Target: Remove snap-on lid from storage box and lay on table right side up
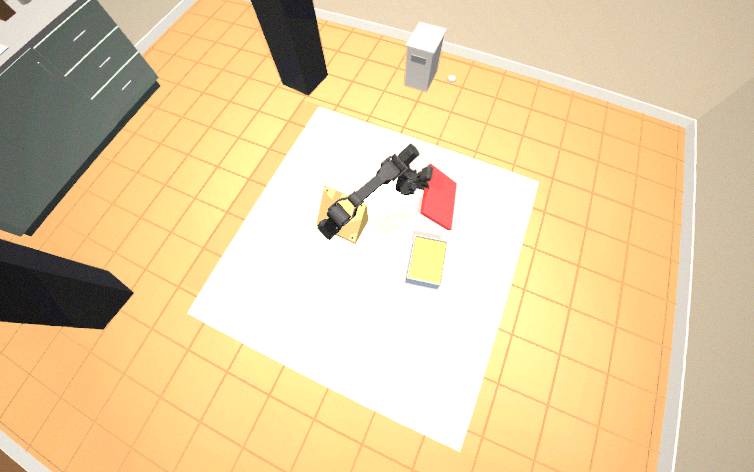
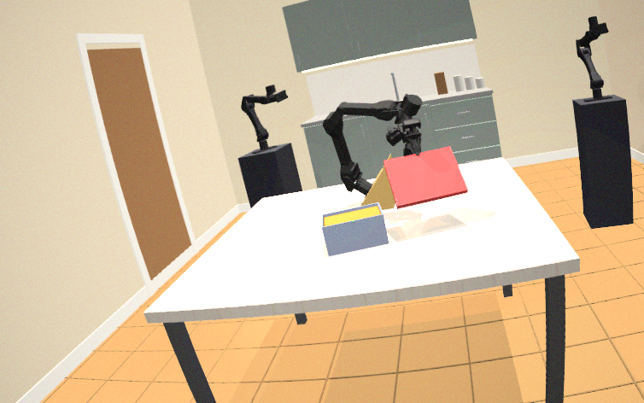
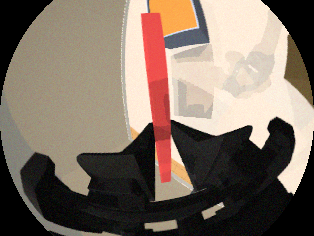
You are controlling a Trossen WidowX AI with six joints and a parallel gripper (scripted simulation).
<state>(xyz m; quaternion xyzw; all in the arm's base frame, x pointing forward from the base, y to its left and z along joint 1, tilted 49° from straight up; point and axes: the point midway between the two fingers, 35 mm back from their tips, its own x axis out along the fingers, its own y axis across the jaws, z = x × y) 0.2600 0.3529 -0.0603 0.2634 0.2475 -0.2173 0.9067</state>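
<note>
Right now my gripper tip is 6 cm short of the red lid, 5 cm above it and 2 cm to the right of it. Round my gripper tip: blue-grey storage box: 23 cm to the right, 18 cm below, 15 cm ahead.
</note>
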